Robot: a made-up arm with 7 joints.
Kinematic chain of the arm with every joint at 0, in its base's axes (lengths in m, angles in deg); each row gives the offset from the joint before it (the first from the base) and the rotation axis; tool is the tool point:
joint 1: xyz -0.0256 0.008 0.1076 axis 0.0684 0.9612 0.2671
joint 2: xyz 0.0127 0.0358 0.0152 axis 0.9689 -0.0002 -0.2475
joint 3: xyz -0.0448 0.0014 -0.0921 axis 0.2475 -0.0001 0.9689
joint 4: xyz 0.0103 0 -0.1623 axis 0.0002 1 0
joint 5: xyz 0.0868 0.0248 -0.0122 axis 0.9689 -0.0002 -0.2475
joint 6: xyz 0.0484 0.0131 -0.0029 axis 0.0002 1 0
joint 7: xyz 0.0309 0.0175 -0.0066 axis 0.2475 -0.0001 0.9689
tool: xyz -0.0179 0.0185 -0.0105
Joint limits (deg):
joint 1: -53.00..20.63
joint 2: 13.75..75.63
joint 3: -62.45..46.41
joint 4: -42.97..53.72
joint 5: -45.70..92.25
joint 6: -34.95..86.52
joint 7: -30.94..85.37
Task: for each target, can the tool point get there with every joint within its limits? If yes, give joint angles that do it. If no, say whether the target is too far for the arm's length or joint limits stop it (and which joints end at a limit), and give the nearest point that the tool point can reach.
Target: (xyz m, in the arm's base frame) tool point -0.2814 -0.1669 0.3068
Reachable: no: joint limits stop it (at a limit: joint 1, joint 2, joint 3, joint 4, joint 5, joint 6, joint 7) | nearest point -0.0332 -0.0351 -0.0085 | short by 0.422 m
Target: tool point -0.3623 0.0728 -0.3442
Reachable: no: too far | nearest point -0.1811 0.0737 -0.2600 | short by 0.200 m
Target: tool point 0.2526 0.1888 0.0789
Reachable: yes | joints -47.46 38.63 0.12 7.13 26.32 12.27 67.68
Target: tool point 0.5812 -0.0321 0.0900
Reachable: no: too far | nearest point 0.3299 0.0274 0.0066 | short by 0.271 m
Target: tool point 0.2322 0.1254 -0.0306
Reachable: yes | joints -35.08 24.19 -12.80 7.89 18.27 57.43 46.21
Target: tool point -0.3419 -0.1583 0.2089
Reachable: no: joint limits stop it (at a limit: joint 1, joint 2, joint 3, joint 4, joint 5, joint 6, joint 7) | nearest point -0.0332 -0.0351 -0.0085 | short by 0.397 m
